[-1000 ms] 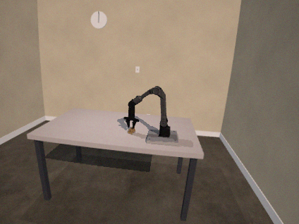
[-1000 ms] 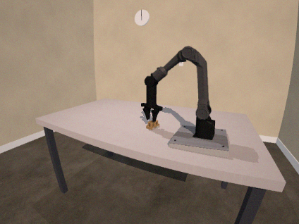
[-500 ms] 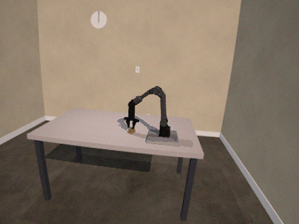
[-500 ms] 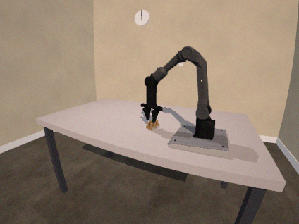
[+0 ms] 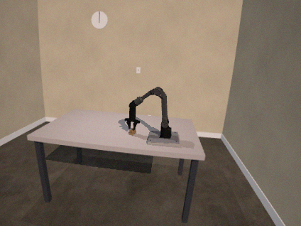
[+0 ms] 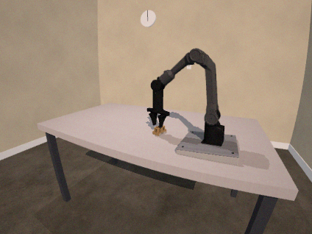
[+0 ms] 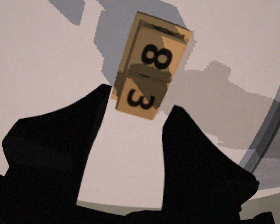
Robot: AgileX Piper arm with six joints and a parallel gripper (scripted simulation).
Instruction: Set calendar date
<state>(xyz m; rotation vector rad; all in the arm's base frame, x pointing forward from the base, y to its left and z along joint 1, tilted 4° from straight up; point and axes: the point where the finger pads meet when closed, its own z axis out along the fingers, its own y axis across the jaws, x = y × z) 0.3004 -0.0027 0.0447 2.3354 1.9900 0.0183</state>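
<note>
Now: the wooden digit cube 30 mm below my hand. Also, from my hand: wooden tray 40 mm below, 20 mm to the right.
</note>
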